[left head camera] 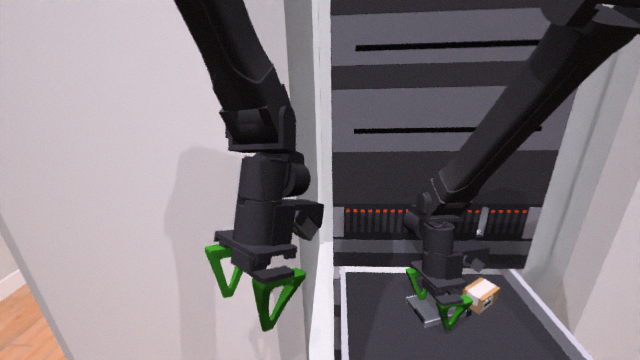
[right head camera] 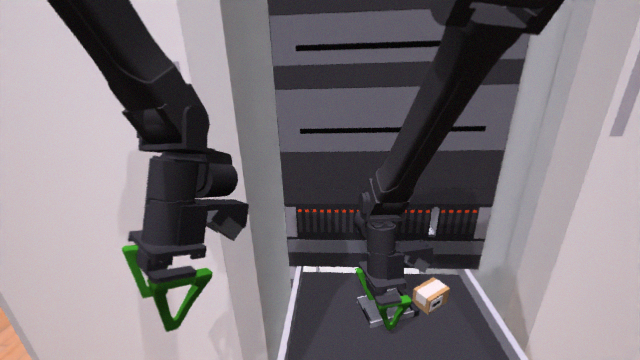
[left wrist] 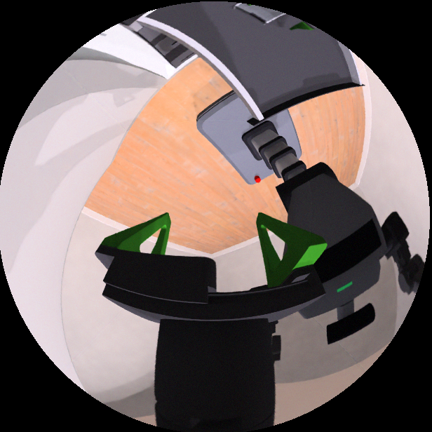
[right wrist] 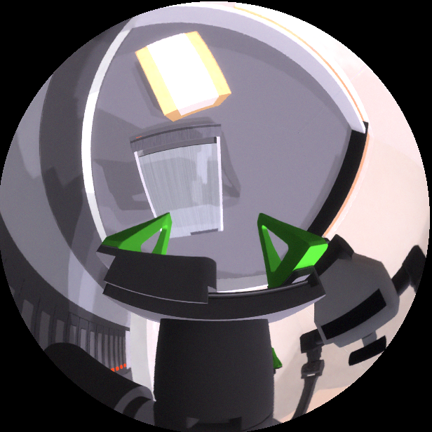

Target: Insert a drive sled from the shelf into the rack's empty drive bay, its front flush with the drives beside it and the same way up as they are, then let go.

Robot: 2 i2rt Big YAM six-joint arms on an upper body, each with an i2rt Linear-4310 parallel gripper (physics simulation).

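Frame: origin at the left arm's base, x left, y ahead, z down, level; millimetres.
Seen in the pictures: left gripper, fingertip midpoint: (left head camera: 246, 312) (right head camera: 159, 311); right gripper, fingertip midpoint: (left head camera: 434, 313) (right head camera: 380, 313).
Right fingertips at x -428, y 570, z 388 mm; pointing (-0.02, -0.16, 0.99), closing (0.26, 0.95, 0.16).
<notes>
A point is followed by its place in that frame.
A silver drive sled (left head camera: 425, 315) {x -411, y 571, z 396 mm} (right head camera: 368, 310) {x -404, y 584, z 396 mm} (right wrist: 182, 185) lies flat on the dark shelf (left head camera: 380, 320) {x -314, y 568, z 411 mm} (right head camera: 325, 335) {x -310, y 530, z 411 mm} (right wrist: 290, 130). Its dark front end faces the carton in the right wrist view. My right gripper (left head camera: 436, 312) {x -428, y 570, z 388 mm} (right head camera: 379, 313) {x -428, y 570, z 388 mm} (right wrist: 214, 217) is open above the sled, its fingers partly hiding it in the head views. My left gripper (left head camera: 248, 312) {x -97, y 375, z 189 mm} (right head camera: 159, 312) {x -97, y 375, z 189 mm} (left wrist: 213, 217) is open and empty, left of the rack. The drive row (left head camera: 375, 223) {x -312, y 701, z 242 mm} (right head camera: 327, 223) {x -311, y 701, z 243 mm} (right wrist: 102, 342) has orange marks along its top. A pale upright gap (left head camera: 482, 222) {x -575, y 720, z 249 mm} (right head camera: 433, 222) breaks the row, apparently the empty bay.
A small carton (left head camera: 481, 296) {x -540, y 603, z 370 mm} (right head camera: 431, 296) {x -545, y 604, z 371 mm} (right wrist: 182, 75) stands beside the sled, close to the right gripper. Pale raised rims (left head camera: 545, 315) {x -659, y 570, z 386 mm} (right head camera: 495, 315) {x -664, y 563, z 379 mm} edge the shelf. A pale rack post (left head camera: 321, 200) {x -115, y 1702, z 663 mm} (right head camera: 255, 200) {x -94, y 835, z 245 mm} stands between the left gripper and the shelf.
</notes>
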